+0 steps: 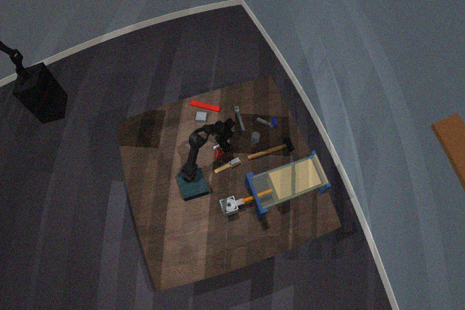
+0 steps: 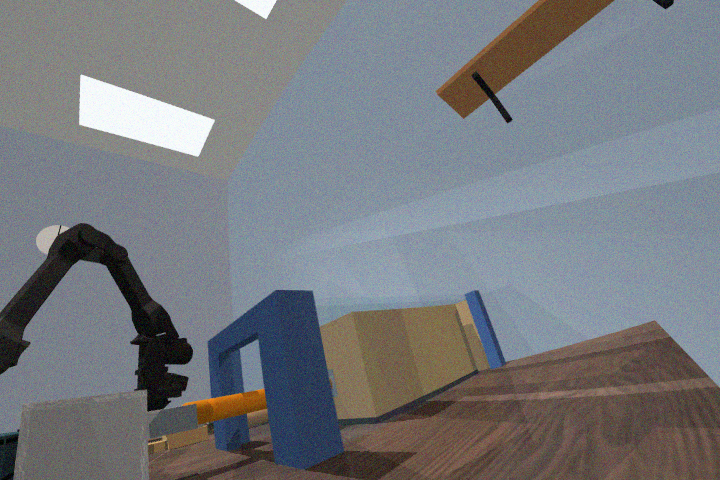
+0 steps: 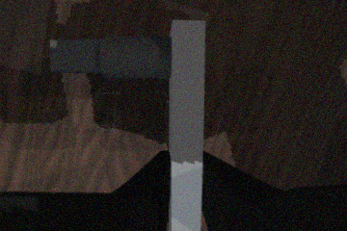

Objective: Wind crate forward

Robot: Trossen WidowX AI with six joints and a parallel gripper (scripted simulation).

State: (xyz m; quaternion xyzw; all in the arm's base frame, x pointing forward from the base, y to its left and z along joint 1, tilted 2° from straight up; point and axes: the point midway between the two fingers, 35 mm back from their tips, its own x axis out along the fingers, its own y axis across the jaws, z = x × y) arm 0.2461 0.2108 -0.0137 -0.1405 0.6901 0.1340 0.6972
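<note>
The red knob is 30 mm behind my gripper tip, 50 mm to the right of it and 20 mm above it. The rest, counted from my gripper tip: red-knobbed winch handle (10 mm behind, 10 mm to the right, 10 mm above); brush (20 mm ahead, 150 mm to the right, 10 mm above); grey block (100 mm behind, 250 mm to the left).
</note>
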